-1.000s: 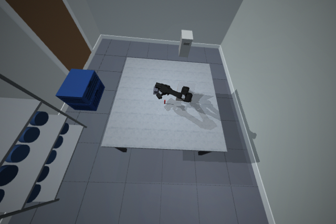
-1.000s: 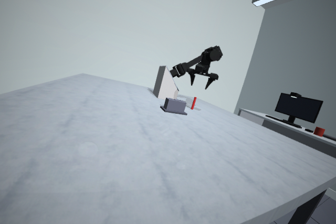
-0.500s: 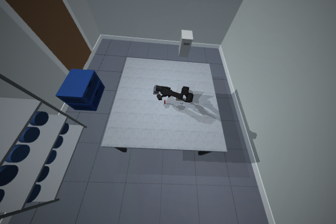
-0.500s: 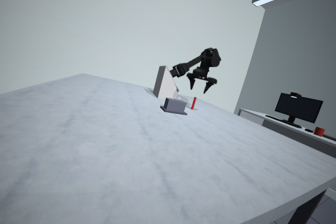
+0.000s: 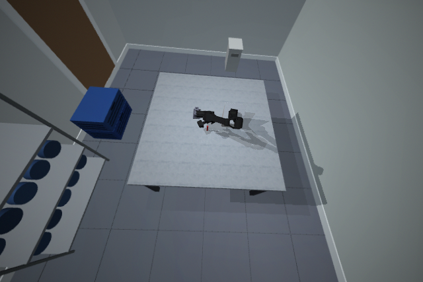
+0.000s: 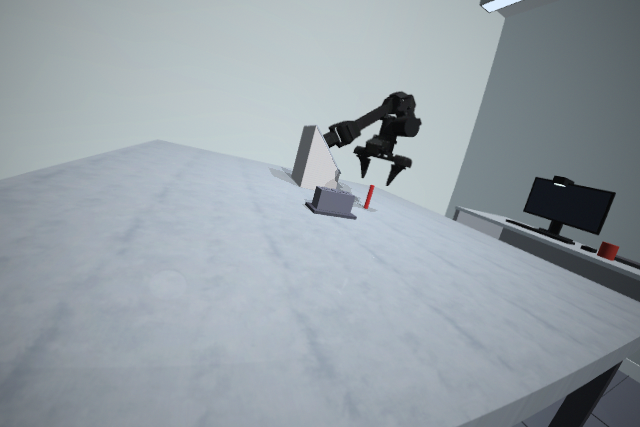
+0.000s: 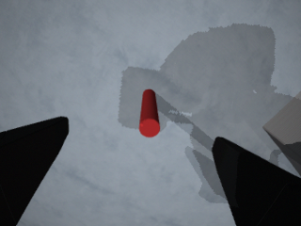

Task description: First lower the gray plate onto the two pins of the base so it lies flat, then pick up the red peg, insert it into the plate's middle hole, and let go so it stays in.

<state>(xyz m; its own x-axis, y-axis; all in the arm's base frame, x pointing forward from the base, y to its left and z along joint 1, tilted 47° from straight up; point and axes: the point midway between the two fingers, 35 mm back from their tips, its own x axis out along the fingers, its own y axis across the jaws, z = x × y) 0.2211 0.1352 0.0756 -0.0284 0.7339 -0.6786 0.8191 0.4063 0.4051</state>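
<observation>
The red peg lies 5 cm below my gripper tip. Round my gripper tip: gray plate: 17 cm to the right, 14 cm ahead, 5 cm below.
</observation>
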